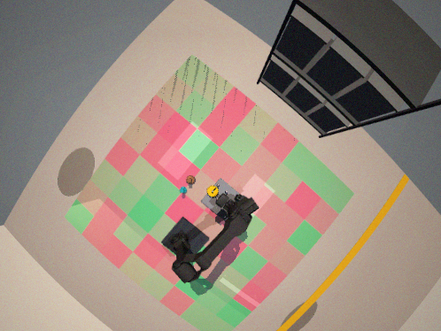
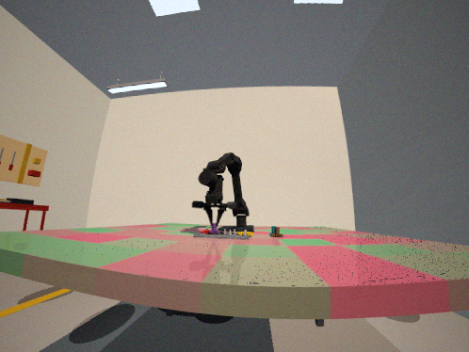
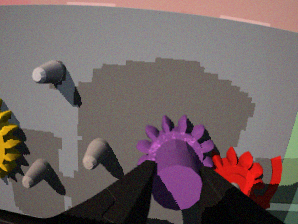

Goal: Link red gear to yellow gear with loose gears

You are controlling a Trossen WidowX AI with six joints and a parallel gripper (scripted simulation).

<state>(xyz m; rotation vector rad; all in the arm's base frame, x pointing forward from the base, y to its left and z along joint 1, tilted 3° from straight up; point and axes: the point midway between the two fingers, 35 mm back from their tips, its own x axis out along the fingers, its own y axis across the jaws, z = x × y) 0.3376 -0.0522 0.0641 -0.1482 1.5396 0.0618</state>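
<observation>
My gripper tip is 10 mm above the purple gear. Also, from my gripper tip: red arrow (10 mm behind, 60 mm to the right, 30 mm below); then yellow gear (30 mm behind, 130 mm to the left, 20 mm below); then red gear (10 mm behind, 40 mm to the right, 20 mm below).
</observation>
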